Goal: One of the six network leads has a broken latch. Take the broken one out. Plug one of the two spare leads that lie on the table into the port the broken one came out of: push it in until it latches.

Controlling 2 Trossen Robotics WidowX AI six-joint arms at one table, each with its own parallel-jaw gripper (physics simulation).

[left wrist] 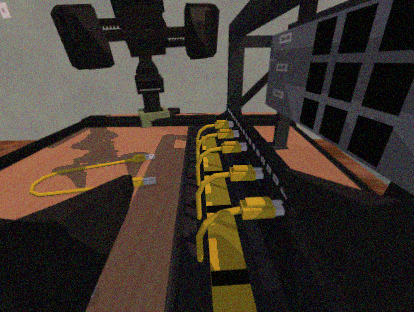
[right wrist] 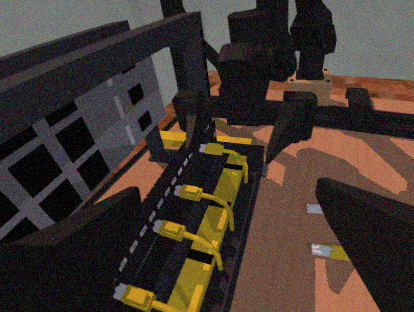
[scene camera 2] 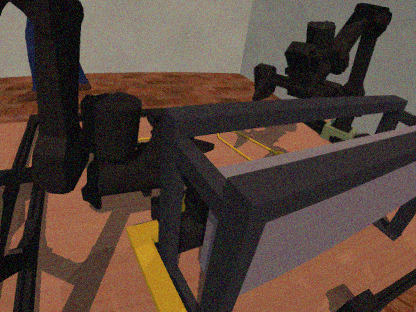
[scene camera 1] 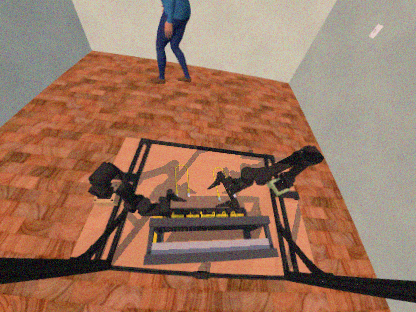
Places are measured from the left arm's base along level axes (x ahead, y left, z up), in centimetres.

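Pixels of known places: left gripper, fingertip midpoint: (left wrist: pixel 208 178) (right wrist: pixel 224 156) (scene camera 2: pixel 227 160) (scene camera 1: pixel 186 210); right gripper, fingertip midpoint: (left wrist: pixel 161 53) (right wrist: pixel 227 191) (scene camera 1: pixel 211 197); left arm's base at its link origin: (right wrist: pixel 309 75) (scene camera 1: pixel 105 192); right arm's base at its link origin: (left wrist: pixel 153 110) (scene camera 2: pixel 341 127) (scene camera 1: pixel 279 185).
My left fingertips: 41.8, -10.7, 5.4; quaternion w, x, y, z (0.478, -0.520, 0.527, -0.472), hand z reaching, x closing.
Ahead of a thing's pixels: the offset from my left fingertips to its top centre, as dx, dy, dz. "spot": to the spot under its first point.
Several yellow network leads with clear plugs sit in a row along the black panel; the nearest plug @[spot: +1.8, -4.0, -4.2] (left wrist: pixel 258 207) shows in the left wrist view, and other plugs @[spot: +2.7, -3.8, -3.9] (right wrist: pixel 190 192) @[spot: +8.0, -3.6, -3.8] (right wrist: pixel 172 230) in the right wrist view. I cannot tell which latch is broken. One spare lead (scene camera 1: pixel 182 166) (left wrist: pixel 80 169) lies looped on the table; another spare @[spot: +23.3, +30.9, -12.6] (scene camera 1: pixel 220 169) lies beside it, partly behind my right arm. My left gripper (left wrist: pixel 208 178) (right wrist: pixel 224 156) is open and empty at the left end of the row. My right gripper (right wrist: pixel 227 191) (left wrist: pixel 161 53) is open and empty, raised above the table side of the row.
A dark rack frame @[+10.1, -9.0, +13.0] (scene camera 1: pixel 210 220) (scene camera 2: pixel 300 110) (left wrist: pixel 236 70) (right wrist: pixel 190 65) stands behind the panel and carries a grey board with square openings. A yellow bar @[spot: -15.6, -7.1, -9.2] (scene camera 2: pixel 150 260) sticks out at its left end. A yellow strip (left wrist: pixel 227 250) runs under the leads. A person stands beyond the table.
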